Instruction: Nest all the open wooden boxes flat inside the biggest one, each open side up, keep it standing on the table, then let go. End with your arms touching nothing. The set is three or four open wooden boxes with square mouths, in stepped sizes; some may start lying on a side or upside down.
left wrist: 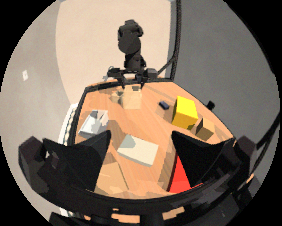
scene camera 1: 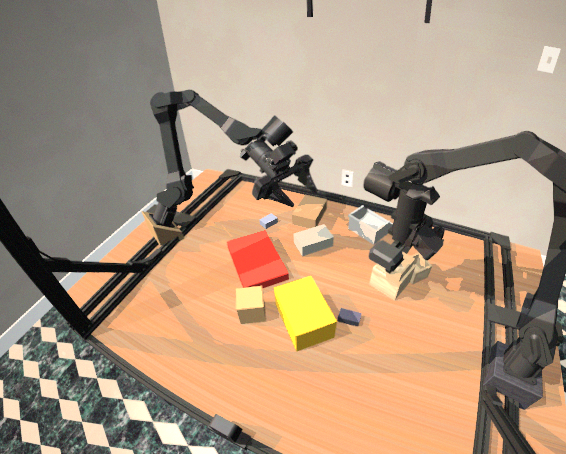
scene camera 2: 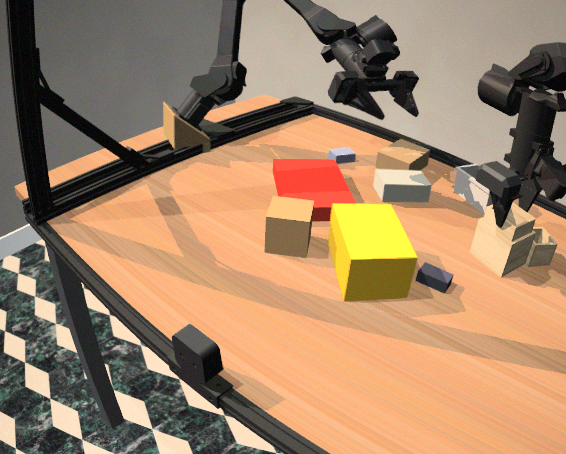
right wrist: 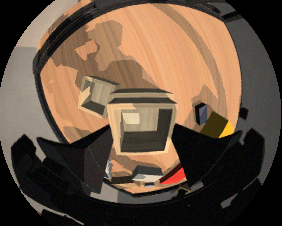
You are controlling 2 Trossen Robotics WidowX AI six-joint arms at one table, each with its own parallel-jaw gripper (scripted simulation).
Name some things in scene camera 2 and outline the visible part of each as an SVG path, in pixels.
My left gripper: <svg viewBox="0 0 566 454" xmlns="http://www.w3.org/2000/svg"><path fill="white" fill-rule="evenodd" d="M328 89L328 96L334 103L349 105L380 120L383 120L385 115L369 93L371 91L389 91L391 96L395 97L393 101L415 117L419 114L412 93L419 80L418 76L413 71L396 71L393 79L386 79L385 75L389 69L387 64L400 55L398 46L390 41L371 40L361 51L350 54L343 62L345 71L335 73Z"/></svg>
My right gripper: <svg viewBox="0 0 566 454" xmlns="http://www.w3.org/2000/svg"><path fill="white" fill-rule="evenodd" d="M518 124L516 128L510 128L509 135L514 137L511 153L507 153L504 156L504 161L508 162L510 167L507 168L498 161L484 163L478 166L475 178L478 183L490 191L496 225L500 228L503 226L514 200L519 198L518 207L528 212L542 190L544 190L545 195L551 201L562 199L566 194L566 164L562 165L560 161L556 161L553 157L554 142L550 140L551 136L544 137L533 134L521 128Z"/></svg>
A biggest wooden box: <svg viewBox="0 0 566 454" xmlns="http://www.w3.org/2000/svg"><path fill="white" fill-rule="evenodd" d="M479 219L470 253L499 277L505 276L526 263L536 234L533 230L531 233L511 242L485 223L483 218Z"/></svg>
A middle-sized wooden box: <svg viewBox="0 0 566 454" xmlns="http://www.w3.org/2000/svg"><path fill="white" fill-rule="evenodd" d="M486 207L483 221L509 241L513 242L532 232L536 218L516 204L512 203L508 216L501 228L496 225L493 205Z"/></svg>
